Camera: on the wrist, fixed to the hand. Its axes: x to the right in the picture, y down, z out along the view.
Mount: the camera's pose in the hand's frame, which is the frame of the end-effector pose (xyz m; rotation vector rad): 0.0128 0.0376 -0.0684 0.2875 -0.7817 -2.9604
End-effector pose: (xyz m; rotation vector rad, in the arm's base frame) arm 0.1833 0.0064 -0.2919 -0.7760 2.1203 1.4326
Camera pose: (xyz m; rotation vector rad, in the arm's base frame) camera 0.1441 -0.0488 -0.2510 -1.3148 -0.5639 -0.4533
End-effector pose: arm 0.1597 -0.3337 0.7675 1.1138 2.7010 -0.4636
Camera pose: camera 0.1740 -0.2760 0.8197 -2.7227 1.0758 -0.8334
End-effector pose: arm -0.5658 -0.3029 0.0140 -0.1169 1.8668 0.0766
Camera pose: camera -0.6389 -0.2738 0.0217 -1.9243 -0.4587 -1.7110
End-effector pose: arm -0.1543 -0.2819 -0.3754 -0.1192 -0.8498 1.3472
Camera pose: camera -0.1439 -0.2343 -0.4377 1.4037 -0.4446 -1.4480
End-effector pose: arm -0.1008 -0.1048 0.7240 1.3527 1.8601 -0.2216
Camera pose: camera -0.1040 -0.0417 0.7716 -2.0372 1.2938 -1.7980
